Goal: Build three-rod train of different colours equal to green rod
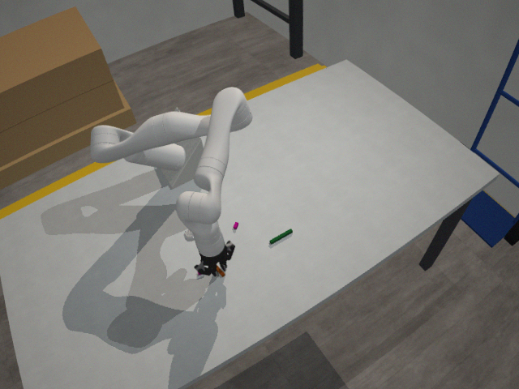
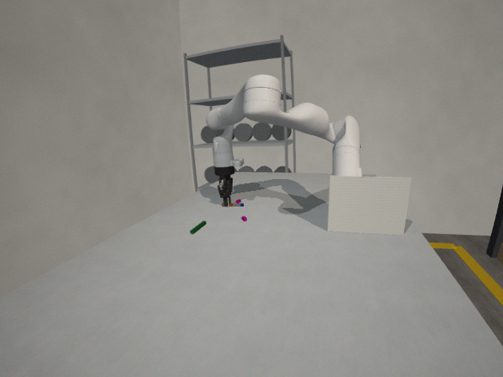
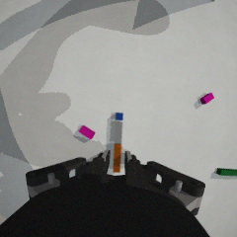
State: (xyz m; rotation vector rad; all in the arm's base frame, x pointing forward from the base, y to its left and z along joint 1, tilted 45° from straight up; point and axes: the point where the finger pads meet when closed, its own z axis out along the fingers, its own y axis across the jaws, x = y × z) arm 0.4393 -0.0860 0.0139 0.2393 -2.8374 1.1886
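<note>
The orange rod lies 2 cm below my hand. Also, from my hand: grey rod: 4 cm behind, 1 cm to the right, 2 cm below; then blue rod: 6 cm behind, 1 cm to the right, 2 cm below; then green rod: 22 cm to the left, 2 cm below.
</note>
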